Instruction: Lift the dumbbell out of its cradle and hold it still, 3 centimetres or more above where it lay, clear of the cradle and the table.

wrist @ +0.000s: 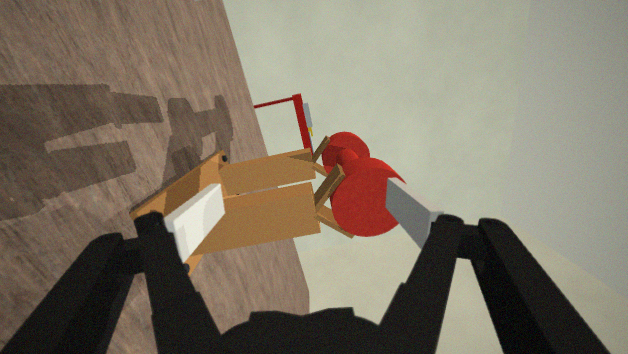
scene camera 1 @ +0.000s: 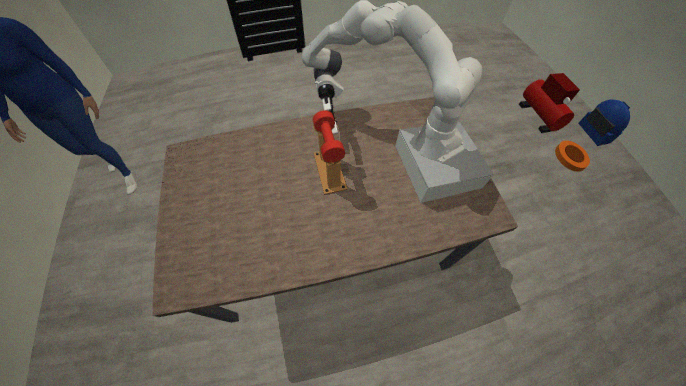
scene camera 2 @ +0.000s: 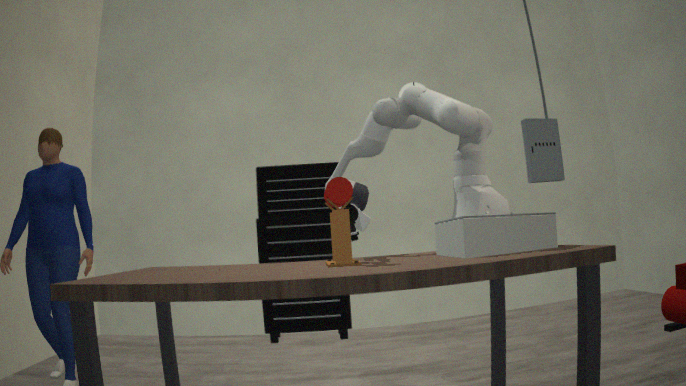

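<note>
The red dumbbell (scene camera 1: 327,134) (scene camera 2: 338,191) (wrist: 367,197) lies level in the V-shaped rests on top of the orange-brown cradle (scene camera 1: 334,177) (scene camera 2: 341,237) (wrist: 265,215), whose two posts rise from a base plate on the table. My gripper (scene camera 1: 331,116) (scene camera 2: 359,226) (wrist: 305,195) is open, at one end of the dumbbell. In the wrist view its two pads stand wide apart: the left pad overlaps the view of the cradle's lower part, and the right pad overlaps the edge of the dumbbell's near round head. Whether the pads touch anything cannot be told.
The wooden table (scene camera 1: 240,225) (scene camera 2: 200,291) (wrist: 100,45) carries the cradle and the arm's grey base block (scene camera 1: 450,180) (scene camera 2: 495,235). A black drawer cabinet (scene camera 1: 270,30) (scene camera 2: 295,235) stands behind. A person in blue (scene camera 1: 45,90) (scene camera 2: 55,210) stands at the left.
</note>
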